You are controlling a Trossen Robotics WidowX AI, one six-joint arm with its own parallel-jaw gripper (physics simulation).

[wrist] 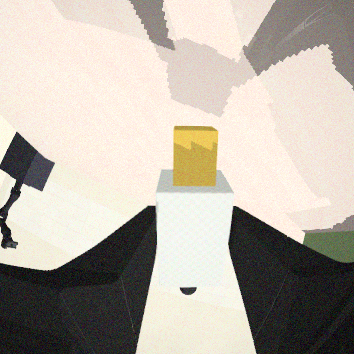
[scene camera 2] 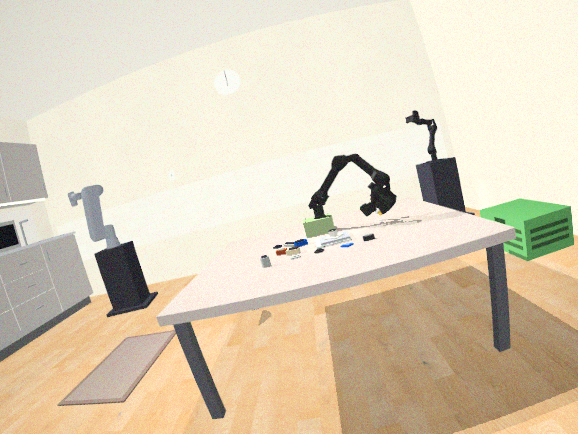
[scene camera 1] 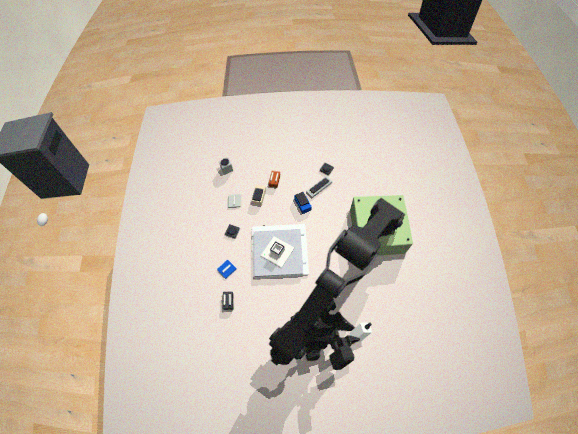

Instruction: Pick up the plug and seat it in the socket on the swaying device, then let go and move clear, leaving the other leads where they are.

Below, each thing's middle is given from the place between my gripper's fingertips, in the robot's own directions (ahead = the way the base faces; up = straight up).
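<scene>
Device with socket (scene camera 1: 276, 252): my hand is 29 cm to the left of it, 15 cm short of it and 3 cm above it.
</scene>
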